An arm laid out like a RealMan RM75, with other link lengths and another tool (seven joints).
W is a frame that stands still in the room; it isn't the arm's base.
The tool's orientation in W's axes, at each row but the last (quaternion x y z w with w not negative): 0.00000 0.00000 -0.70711 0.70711; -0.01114 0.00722 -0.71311 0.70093; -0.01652 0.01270 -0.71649 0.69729; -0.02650 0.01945 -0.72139 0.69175; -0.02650 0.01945 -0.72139 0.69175; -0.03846 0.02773 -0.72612 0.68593
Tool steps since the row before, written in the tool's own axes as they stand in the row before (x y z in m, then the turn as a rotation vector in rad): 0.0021 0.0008 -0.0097 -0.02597 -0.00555 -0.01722; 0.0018 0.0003 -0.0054 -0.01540 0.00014 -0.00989; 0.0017 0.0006 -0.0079 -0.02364 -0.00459 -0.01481; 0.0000 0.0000 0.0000 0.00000 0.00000 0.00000; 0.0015 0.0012 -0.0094 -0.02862 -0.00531 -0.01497; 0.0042 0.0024 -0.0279 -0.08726 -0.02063 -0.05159
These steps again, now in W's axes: 0.0008 -0.0021 -0.0097 -0.00555 0.02597 -0.01722; 0.0001 -0.0018 -0.0054 0.00015 0.01534 -0.00998; 0.0002 -0.0018 -0.0079 -0.00456 0.02368 -0.01475; 0.0000 0.0000 0.0000 0.00000 0.00000 0.00000; 0.0005 -0.0016 -0.0094 -0.00508 0.02869 -0.01492; -0.0005 -0.0047 -0.0279 -0.02046 0.08765 -0.05099
